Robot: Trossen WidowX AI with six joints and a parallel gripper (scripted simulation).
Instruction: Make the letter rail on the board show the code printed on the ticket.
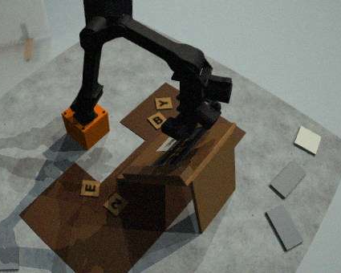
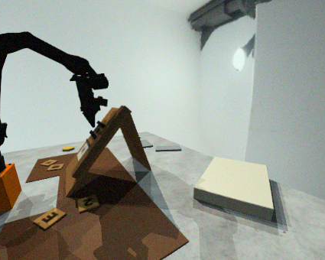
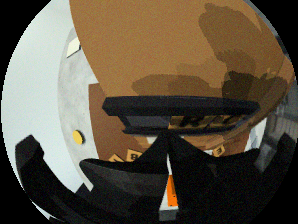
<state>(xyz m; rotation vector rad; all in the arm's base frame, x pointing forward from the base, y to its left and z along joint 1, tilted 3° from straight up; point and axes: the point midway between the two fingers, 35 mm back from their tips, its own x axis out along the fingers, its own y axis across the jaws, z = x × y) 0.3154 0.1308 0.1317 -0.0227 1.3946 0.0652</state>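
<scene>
The letter tile is 10 mm ahead of my gripper tip, 30 mm to the right of it and 10 mm below it. Round my gripper tip: yellow disc (150 mm behind, 360 mm to the left, 180 mm below); white ticket (50 mm behind, 10 mm to the right, 90 mm below); cream plate (300 mm ahead, 430 mm to the left, 180 mm below).
</scene>
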